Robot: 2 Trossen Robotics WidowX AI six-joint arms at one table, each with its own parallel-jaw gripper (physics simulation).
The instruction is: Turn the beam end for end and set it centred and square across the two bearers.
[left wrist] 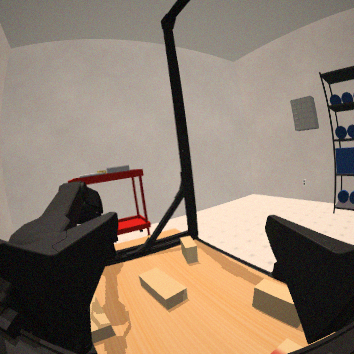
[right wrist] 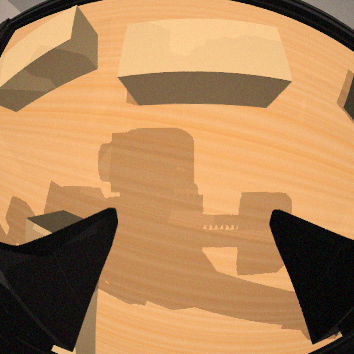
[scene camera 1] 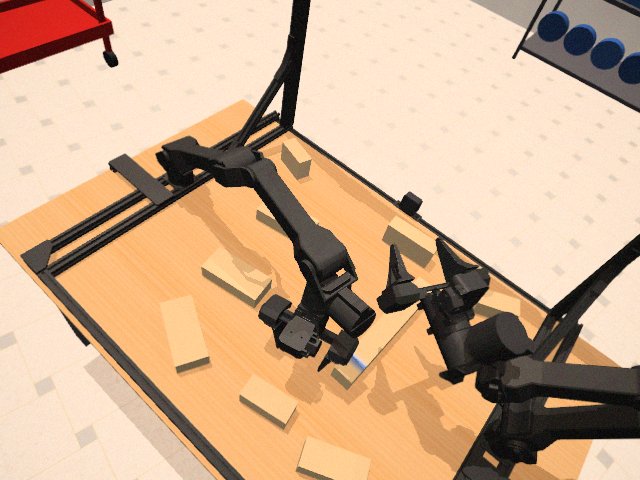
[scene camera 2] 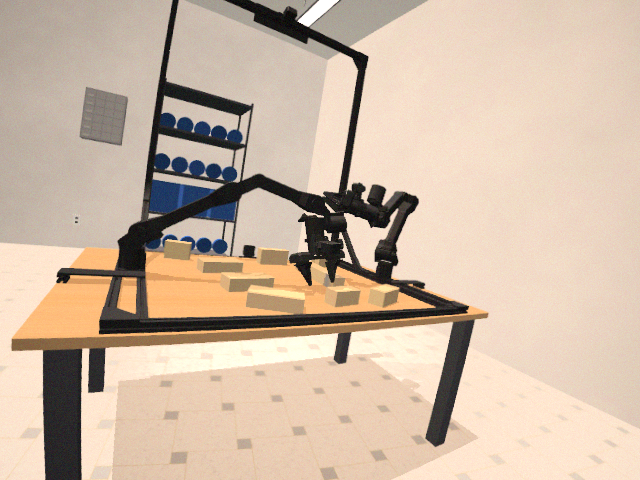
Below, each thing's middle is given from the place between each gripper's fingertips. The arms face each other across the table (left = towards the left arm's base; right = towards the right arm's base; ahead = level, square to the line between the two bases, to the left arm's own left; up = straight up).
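Beam [scene camera 1: 384, 330]: 29 cm below my left hand and 3 cm to the left of it.
Relative to my right hand, the beam is 10 mm below, 90 mm to the left and 180 mm behind.
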